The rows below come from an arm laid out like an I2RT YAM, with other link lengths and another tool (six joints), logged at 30 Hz.
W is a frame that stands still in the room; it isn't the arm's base.
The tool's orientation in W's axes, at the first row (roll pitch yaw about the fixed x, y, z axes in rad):
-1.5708, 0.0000, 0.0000
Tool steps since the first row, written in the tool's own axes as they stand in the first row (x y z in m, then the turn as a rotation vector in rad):
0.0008, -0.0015, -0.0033, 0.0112, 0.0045, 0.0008
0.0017, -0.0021, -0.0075, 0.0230, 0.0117, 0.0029
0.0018, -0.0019, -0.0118, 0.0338, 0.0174, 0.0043
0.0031, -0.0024, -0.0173, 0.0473, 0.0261, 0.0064
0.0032, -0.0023, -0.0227, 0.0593, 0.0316, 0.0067
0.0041, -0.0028, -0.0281, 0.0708, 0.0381, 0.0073
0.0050, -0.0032, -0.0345, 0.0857, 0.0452, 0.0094
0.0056, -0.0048, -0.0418, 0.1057, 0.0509, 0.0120
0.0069, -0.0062, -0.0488, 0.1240, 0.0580, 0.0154
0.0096, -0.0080, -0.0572, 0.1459, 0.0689, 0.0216
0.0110, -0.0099, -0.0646, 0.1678, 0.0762, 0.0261
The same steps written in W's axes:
0.0008, -0.0033, 0.0015, 0.0112, 0.0008, -0.0045
0.0017, -0.0075, 0.0021, 0.0230, 0.0029, -0.0117
0.0018, -0.0118, 0.0019, 0.0338, 0.0043, -0.0174
0.0031, -0.0173, 0.0024, 0.0473, 0.0064, -0.0261
0.0032, -0.0227, 0.0023, 0.0593, 0.0067, -0.0316
0.0041, -0.0281, 0.0028, 0.0708, 0.0073, -0.0381
0.0050, -0.0345, 0.0032, 0.0857, 0.0094, -0.0452
0.0056, -0.0418, 0.0048, 0.1057, 0.0120, -0.0509
0.0069, -0.0488, 0.0062, 0.1240, 0.0154, -0.0580
0.0096, -0.0572, 0.0080, 0.1459, 0.0216, -0.0689
0.0110, -0.0646, 0.0099, 0.1678, 0.0261, -0.0762

